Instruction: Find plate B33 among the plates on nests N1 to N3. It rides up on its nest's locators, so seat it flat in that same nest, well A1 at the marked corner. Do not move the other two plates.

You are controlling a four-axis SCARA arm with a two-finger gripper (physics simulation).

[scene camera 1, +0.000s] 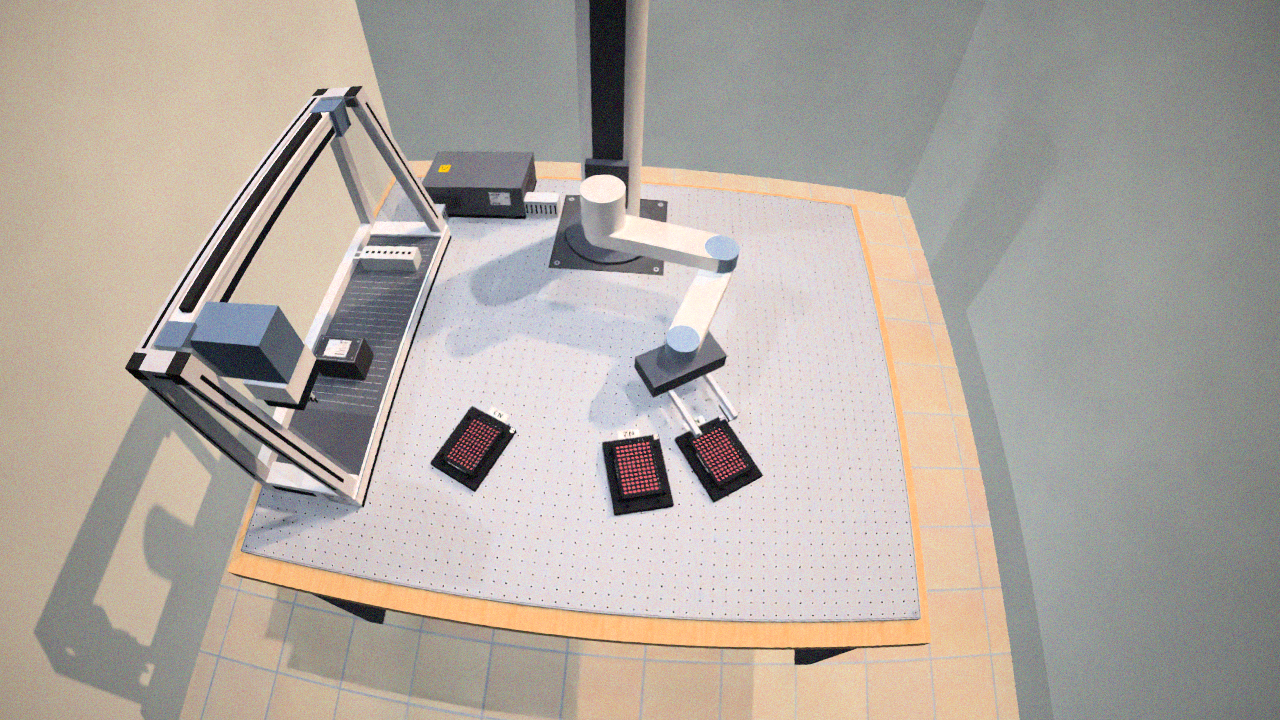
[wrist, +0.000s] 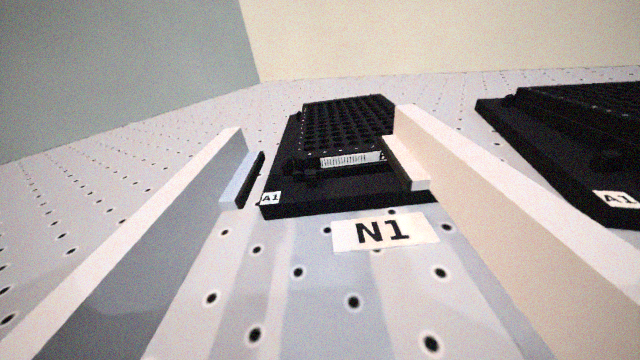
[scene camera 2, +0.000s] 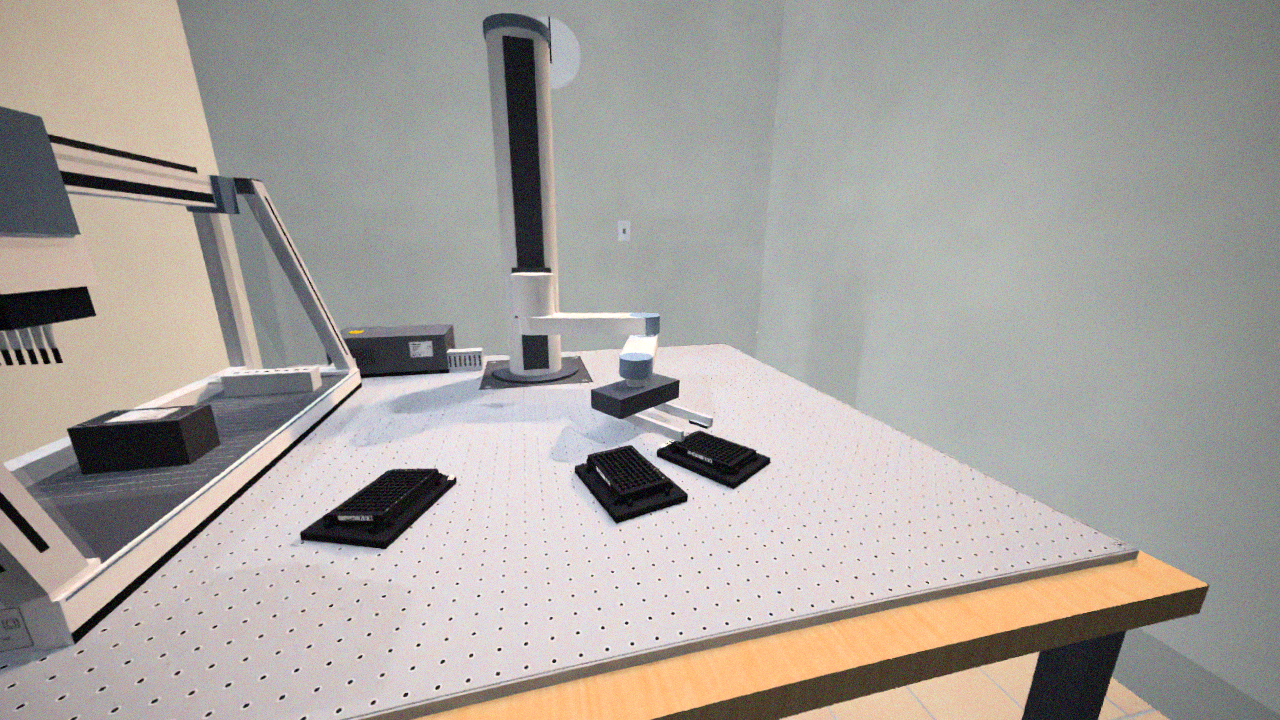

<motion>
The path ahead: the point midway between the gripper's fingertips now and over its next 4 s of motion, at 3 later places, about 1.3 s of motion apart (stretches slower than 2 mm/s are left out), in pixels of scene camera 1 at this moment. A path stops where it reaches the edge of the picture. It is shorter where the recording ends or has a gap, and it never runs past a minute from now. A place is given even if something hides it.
My gripper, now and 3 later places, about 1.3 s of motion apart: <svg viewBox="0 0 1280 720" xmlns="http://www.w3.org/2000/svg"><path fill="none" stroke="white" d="M717 426L697 435L698 434L723 476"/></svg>
</motion>
